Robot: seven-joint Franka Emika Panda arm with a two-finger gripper.
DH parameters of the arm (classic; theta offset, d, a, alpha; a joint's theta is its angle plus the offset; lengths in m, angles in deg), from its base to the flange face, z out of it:
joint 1: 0 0.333 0 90
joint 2: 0 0 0 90
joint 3: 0 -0.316 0.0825 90
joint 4: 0 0 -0.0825 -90
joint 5: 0 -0.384 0 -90
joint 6: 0 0 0.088 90
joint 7: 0 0.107 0 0
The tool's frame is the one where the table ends.
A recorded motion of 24 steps. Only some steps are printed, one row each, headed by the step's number.
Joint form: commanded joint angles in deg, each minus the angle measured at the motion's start. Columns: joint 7, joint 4, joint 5, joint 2, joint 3, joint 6, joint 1.
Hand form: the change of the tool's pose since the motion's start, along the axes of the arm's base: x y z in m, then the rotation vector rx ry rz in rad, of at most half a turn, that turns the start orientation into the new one. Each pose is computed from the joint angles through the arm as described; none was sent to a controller.
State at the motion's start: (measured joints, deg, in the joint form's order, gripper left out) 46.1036 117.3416 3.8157 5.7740 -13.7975 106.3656 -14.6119
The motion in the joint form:
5: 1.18 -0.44 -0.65 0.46 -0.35 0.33 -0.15
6: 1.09 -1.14 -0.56 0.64 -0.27 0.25 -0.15
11: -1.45 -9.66 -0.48 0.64 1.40 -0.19 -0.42
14: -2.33 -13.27 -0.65 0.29 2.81 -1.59 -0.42
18: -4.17 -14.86 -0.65 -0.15 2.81 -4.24 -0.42
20: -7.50 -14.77 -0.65 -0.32 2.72 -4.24 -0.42
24: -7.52 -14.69 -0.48 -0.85 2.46 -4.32 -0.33
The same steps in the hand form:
5: 0.0009 0.0032 0.0079 0.0061 -0.0230 -0.0204
6: 0.0023 0.0025 0.0151 0.0041 -0.0367 -0.0194
11: 0.0202 -0.0147 0.0863 0.0026 -0.1748 -0.0049
14: 0.0235 -0.0284 0.1119 0.0049 -0.2071 -0.0154
18: 0.0227 -0.0288 0.1169 0.0075 -0.1786 0.0134
20: 0.0234 -0.0281 0.1145 0.0088 -0.1693 0.0729
24: 0.0257 -0.0256 0.1088 0.0090 -0.1572 0.0796

